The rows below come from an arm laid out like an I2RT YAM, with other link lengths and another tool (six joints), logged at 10 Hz.
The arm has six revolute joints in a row. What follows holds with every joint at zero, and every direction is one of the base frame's. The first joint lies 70.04 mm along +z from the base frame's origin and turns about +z. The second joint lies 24.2 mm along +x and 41.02 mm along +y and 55.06 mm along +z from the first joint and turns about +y. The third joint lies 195.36 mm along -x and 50.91 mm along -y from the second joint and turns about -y. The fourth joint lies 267.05 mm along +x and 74.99 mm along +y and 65.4 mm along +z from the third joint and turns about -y. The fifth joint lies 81.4 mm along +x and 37.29 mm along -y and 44.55 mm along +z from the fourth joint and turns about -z. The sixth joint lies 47.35 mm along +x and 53.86 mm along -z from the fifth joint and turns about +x. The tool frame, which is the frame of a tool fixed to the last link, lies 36 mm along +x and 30 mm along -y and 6 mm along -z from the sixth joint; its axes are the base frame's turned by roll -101.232, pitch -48.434 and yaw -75.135 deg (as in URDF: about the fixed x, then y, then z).
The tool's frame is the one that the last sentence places.
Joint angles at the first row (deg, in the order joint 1, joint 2, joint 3, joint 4, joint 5, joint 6):
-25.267 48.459 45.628 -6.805 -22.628 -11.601
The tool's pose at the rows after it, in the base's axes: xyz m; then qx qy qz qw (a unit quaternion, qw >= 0):
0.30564 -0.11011 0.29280 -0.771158 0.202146 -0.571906 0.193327
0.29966 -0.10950 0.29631 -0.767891 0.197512 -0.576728 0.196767
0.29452 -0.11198 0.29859 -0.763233 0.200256 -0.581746 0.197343
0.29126 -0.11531 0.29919 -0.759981 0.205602 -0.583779 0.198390
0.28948 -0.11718 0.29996 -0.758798 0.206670 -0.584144 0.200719
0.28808 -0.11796 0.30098 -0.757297 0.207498 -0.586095 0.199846
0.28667 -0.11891 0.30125 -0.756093 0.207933 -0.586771 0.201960
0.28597 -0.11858 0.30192 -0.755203 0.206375 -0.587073 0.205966
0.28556 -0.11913 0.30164 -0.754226 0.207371 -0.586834 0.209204
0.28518 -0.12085 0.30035 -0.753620 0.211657 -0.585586 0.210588
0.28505 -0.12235 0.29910 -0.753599 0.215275 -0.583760 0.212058
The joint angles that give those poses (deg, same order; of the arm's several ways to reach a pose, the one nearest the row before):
-25.825 45.816 44.849 -7.246 -24.175 -11.710
-26.528 43.771 44.113 -7.721 -25.364 -11.525
-27.536 42.342 43.533 -7.834 -26.008 -11.034
-28.501 41.683 43.243 -7.916 -26.516 -10.471
-29.168 41.398 43.243 -8.092 -27.241 -10.195
-29.442 41.047 43.155 -8.098 -27.312 -10.108
-29.873 40.698 42.982 -8.108 -27.830 -9.847
-30.054 40.432 42.912 -8.098 -28.417 -9.537
-30.294 40.342 42.804 -7.999 -28.806 -9.152
-30.641 40.429 42.714 -7.998 -28.922 -8.797
-30.938 40.605 42.715 -8.084 -29.074 -8.528

